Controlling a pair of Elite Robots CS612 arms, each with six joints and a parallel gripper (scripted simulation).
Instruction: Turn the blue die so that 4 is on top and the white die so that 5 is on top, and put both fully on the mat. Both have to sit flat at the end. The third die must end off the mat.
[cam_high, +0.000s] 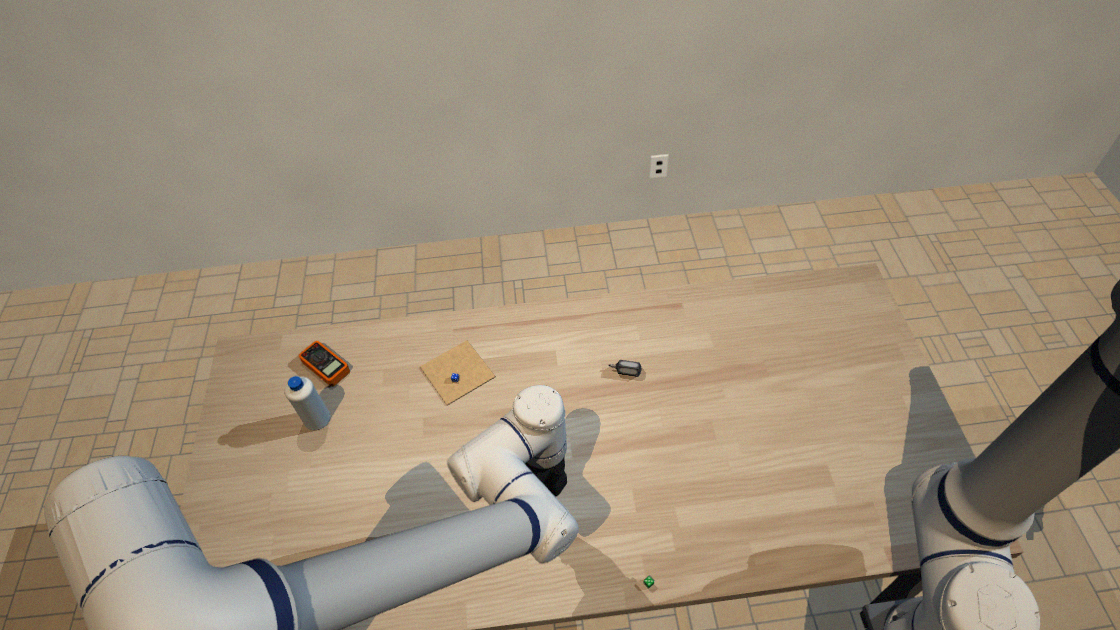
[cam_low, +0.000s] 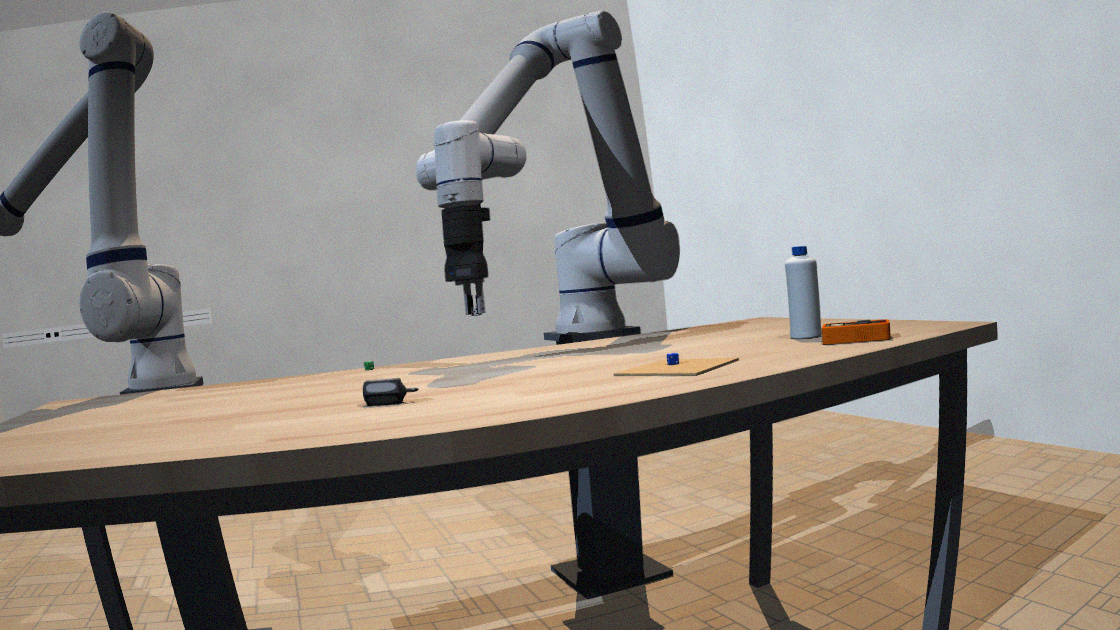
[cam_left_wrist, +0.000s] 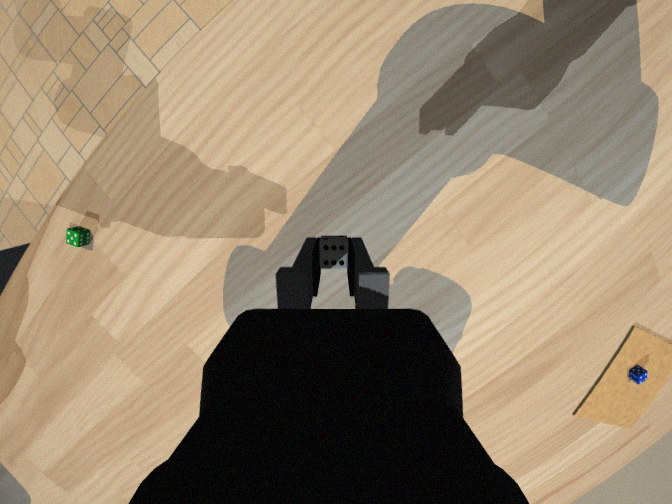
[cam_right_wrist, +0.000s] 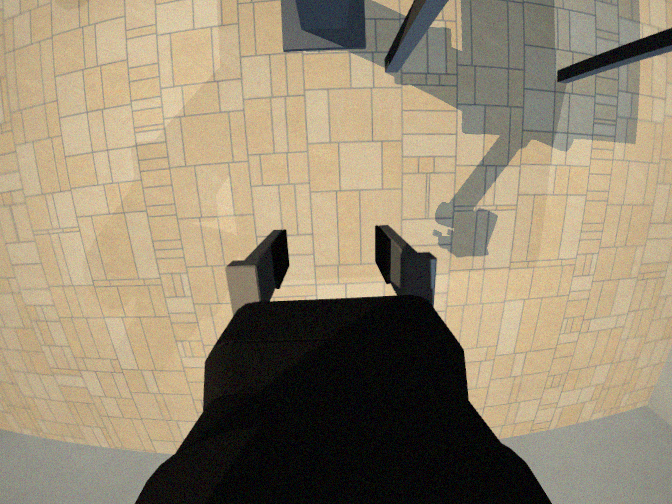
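Now: the white die 1 cm below my left hand. Round my left hand: dark tool 33 cm ahead, 28 cm to the right, 10 cm below; green die 19 cm behind, 18 cm to the right, 11 cm below; blue die 42 cm ahead, 13 cm to the left, 10 cm below.
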